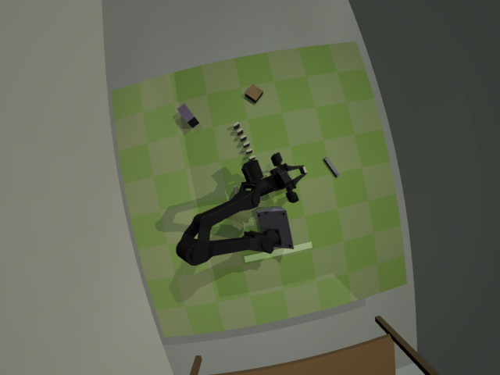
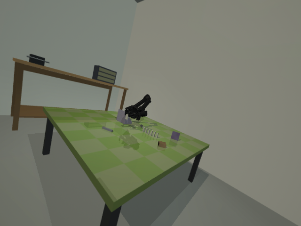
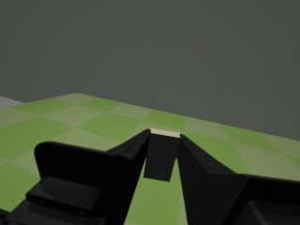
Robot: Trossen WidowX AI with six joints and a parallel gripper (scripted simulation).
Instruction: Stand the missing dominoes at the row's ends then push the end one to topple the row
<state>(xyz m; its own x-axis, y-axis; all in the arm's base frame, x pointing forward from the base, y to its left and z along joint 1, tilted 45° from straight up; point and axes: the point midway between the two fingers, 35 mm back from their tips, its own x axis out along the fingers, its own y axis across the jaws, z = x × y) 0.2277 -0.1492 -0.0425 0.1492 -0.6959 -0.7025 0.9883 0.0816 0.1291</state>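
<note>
Now: gripper tip 20 mm past the grey bar, 170 mm to the left of it and 140 mm above it. From my gripper tip the other things lie so: brown block 400 mm ahead, 90 mm to the left, 130 mm below; then purple block 360 mm ahead, 400 mm to the left, 110 mm below.
</note>
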